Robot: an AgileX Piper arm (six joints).
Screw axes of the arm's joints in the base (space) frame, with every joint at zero. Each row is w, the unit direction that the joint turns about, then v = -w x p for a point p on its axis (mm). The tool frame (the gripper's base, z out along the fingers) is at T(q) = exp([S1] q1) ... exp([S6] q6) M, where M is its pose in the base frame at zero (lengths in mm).
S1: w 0 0 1 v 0.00 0.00 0.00
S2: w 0 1 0 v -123.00 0.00 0.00
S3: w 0 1 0 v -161.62 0.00 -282.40
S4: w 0.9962 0 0.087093 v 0.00 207.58 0.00
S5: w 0 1 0 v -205.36 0.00 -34.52
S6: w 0.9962 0 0.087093 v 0.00 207.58 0.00
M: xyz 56.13 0.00 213.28 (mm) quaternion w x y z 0.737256 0 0.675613 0
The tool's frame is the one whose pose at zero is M.
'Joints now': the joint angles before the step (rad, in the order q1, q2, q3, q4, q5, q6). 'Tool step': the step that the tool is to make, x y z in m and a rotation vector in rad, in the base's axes. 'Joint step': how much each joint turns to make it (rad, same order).
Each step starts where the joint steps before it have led.
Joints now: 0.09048, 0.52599, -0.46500, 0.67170, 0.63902, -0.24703
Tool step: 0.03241, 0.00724, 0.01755, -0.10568, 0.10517, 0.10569
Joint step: 0.01998, 0.20699, -0.15292, -0.05614, 0.10036, -0.04990
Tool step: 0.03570, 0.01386, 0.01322, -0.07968, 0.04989, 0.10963
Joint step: 0.06340, 0.18864, -0.14459, -0.04645, 0.03760, -0.03793
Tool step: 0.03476, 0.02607, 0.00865, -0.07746, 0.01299, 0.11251
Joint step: 0.11229, 0.17477, -0.14397, -0.07722, -0.00349, 0.00708
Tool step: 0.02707, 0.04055, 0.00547, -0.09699, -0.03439, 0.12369
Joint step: 0.15408, 0.15718, -0.14433, -0.13390, -0.02661, 0.04825
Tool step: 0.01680, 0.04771, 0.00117, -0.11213, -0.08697, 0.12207
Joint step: 0.15891, 0.13822, -0.12948, -0.18435, -0.04145, 0.06585
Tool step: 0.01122, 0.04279, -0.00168, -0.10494, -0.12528, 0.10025
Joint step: 0.12156, 0.11737, -0.10684, -0.20262, -0.04799, 0.06045
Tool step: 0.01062, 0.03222, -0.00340, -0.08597, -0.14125, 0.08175
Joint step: 0.07281, 0.09484, -0.07899, -0.18784, -0.05726, 0.03541
